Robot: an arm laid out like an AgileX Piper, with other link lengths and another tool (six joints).
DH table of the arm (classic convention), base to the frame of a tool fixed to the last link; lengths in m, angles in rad. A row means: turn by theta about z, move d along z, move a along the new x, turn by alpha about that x. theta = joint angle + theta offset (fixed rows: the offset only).
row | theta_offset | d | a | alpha
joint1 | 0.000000 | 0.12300 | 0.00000 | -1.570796
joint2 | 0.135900 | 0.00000 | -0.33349 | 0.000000
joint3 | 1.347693 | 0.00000 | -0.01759 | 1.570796
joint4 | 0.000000 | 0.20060 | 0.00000 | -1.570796
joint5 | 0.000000 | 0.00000 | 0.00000 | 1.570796
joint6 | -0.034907 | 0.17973 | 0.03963 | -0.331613
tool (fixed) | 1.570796 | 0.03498 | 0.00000 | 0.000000
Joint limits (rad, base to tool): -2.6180..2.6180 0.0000..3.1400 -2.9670..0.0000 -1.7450..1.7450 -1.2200..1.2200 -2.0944..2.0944
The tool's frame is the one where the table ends.
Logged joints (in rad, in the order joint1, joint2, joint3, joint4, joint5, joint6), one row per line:
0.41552, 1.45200, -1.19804, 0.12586, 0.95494, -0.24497
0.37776, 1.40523, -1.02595, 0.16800, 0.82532, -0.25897
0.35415, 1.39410, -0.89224, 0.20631, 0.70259, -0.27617
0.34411, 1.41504, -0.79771, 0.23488, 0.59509, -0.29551
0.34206, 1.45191, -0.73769, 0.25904, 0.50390, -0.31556
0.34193, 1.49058, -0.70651, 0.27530, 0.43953, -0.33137
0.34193, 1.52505, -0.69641, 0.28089, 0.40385, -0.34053
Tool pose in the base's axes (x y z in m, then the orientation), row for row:
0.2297, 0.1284, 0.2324, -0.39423, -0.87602, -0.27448, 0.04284
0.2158, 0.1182, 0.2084, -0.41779, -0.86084, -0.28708, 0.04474
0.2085, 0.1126, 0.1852, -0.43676, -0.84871, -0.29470, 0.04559
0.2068, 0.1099, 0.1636, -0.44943, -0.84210, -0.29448, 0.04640
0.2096, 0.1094, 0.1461, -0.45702, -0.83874, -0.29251, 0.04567
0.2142, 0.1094, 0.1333, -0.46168, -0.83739, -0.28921, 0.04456
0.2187, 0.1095, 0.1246, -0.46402, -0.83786, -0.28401, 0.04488
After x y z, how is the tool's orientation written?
As a quaternion, x y z w.
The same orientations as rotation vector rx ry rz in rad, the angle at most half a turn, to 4 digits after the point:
-1.2058, -2.6795, -0.8395
-1.2764, -2.6300, -0.8771
-1.3337, -2.5916, -0.8999
-1.3717, -2.5701, -0.8988
-1.3955, -2.5610, -0.8932
-1.4107, -2.5586, -0.8837
-1.4175, -2.5596, -0.8676

